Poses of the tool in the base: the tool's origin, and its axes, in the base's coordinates. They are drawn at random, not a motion.
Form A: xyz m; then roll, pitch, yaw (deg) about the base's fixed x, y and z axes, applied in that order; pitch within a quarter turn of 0, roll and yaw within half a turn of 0.
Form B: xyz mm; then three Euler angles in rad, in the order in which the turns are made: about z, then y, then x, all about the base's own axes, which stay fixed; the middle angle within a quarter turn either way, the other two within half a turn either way. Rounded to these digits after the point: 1 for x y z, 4 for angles.
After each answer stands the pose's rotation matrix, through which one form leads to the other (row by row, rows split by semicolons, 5 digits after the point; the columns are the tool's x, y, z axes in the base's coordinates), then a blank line. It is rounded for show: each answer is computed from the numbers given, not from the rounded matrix.
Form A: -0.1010 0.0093 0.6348 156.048 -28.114 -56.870
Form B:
-101.0 9.3 634.8 1.0648 -0.1048 2.5158
0.48206 -0.86987 -0.10461; -0.73863 -0.33927 -0.58252; 0.47123 0.35807 -0.80606

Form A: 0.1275 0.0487 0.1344 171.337 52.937 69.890
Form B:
127.5 48.7 134.4 -1.3603 -0.1302 2.2154
0.20722 0.96965 -0.12979; 0.56595 -0.22704 -0.79256; -0.79797 0.09078 -0.59582

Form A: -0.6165 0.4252 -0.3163 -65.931 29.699 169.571
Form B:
-616.5 425.2 -316.3 -2.7318 -0.3726 1.1806
-0.85429 0.37107 -0.36400; 0.15724 -0.48299 -0.86140; -0.49544 -0.79312 0.35426

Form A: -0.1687 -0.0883 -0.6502 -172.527 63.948 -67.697
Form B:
-168.7 -88.3 -650.2 1.3992 -0.2195 -2.0333
0.16667 -0.96167 -0.21772; -0.40633 -0.26818 0.87348; -0.89840 -0.05712 -0.43546

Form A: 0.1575 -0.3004 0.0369 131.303 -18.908 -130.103
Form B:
157.5 -300.4 36.9 2.6227 -0.7929 -2.6676
-0.60940 -0.34804 -0.71238; -0.72361 0.61138 0.32032; 0.32405 0.71069 -0.62443

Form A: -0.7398 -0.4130 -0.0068 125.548 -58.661 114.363
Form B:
-739.8 -413.0 -6.8 -1.8278 0.5661 -1.9372
-0.21455 0.81628 0.53633; 0.47379 -0.39321 0.78798; 0.85411 0.42317 -0.30238

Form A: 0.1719 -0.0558 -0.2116 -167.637 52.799 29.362
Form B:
171.9 -55.8 -211.6 -0.5599 -0.8996 2.8228
0.52694 0.33032 -0.78308; 0.29646 -0.93495 -0.19490; -0.79652 -0.12945 -0.59059

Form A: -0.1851 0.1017 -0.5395 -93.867 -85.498 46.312
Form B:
-185.1 101.7 -539.5 -1.4972 -0.7410 -1.5780
0.05422 0.73580 -0.67503; 0.05676 0.67266 0.73778; 0.99691 -0.07832 -0.00529

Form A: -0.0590 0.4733 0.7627 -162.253 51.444 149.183
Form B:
-59.0 473.3 762.7 -2.2287 0.5046 2.3160
-0.53528 0.69263 0.48347; 0.31930 0.69583 -0.64333; -0.78200 -0.18998 -0.59362

